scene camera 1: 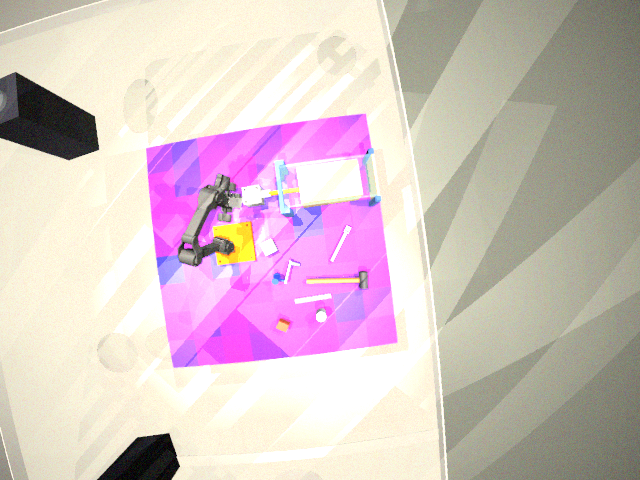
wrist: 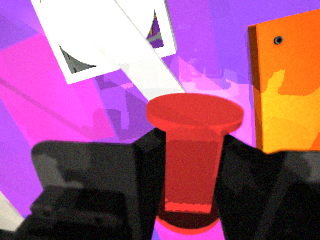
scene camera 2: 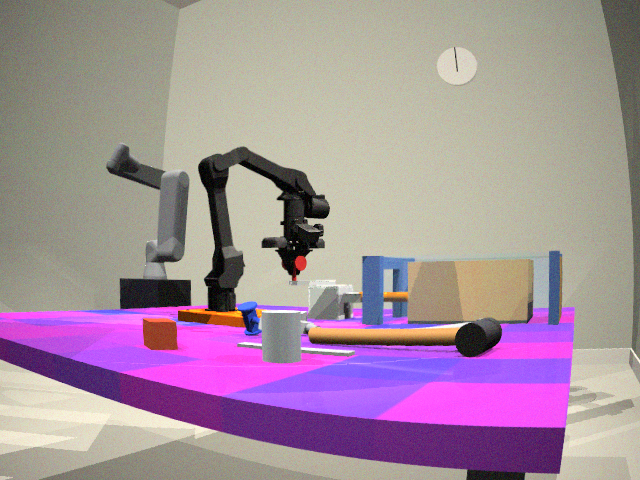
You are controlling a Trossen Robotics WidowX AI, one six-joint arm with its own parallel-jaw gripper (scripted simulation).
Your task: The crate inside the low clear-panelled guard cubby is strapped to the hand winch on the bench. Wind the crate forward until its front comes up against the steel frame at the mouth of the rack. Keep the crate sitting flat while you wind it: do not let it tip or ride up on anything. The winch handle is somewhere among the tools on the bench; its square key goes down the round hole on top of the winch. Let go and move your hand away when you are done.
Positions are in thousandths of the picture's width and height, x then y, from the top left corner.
Labels:
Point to a hammer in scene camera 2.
738,707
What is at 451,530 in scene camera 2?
My gripper.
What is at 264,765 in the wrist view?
My gripper.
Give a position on an orange block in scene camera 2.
At 252,695

